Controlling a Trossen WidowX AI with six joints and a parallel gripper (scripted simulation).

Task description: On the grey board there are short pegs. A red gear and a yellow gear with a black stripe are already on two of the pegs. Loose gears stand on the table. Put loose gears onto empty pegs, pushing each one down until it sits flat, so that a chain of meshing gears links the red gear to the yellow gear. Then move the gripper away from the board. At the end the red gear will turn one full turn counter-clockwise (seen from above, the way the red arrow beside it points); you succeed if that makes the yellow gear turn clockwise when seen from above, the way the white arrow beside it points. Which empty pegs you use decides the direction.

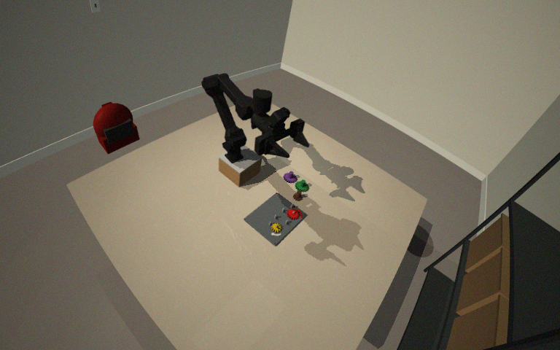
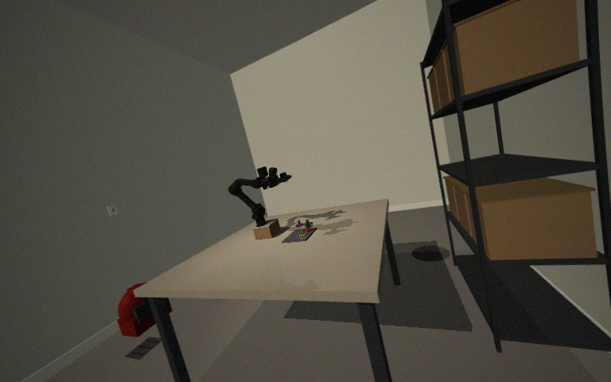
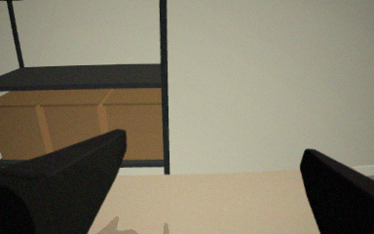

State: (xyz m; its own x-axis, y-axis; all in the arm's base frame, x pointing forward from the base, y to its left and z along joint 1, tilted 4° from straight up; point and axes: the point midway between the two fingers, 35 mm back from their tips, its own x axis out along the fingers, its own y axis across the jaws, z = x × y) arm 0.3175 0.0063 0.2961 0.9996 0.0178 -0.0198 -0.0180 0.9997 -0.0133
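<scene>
The brown gear lies 60 mm behind my gripper tip, 170 mm to the left of it and 370 mm below it. The rest, counted from my gripper tip: green gear 100 mm behind, 230 mm to the left, 370 mm below; then yellow gear 10 mm ahead, 20 mm to the right, 370 mm below; then red arrow 20 mm ahead, 110 mm to the left, 380 mm below.
</scene>
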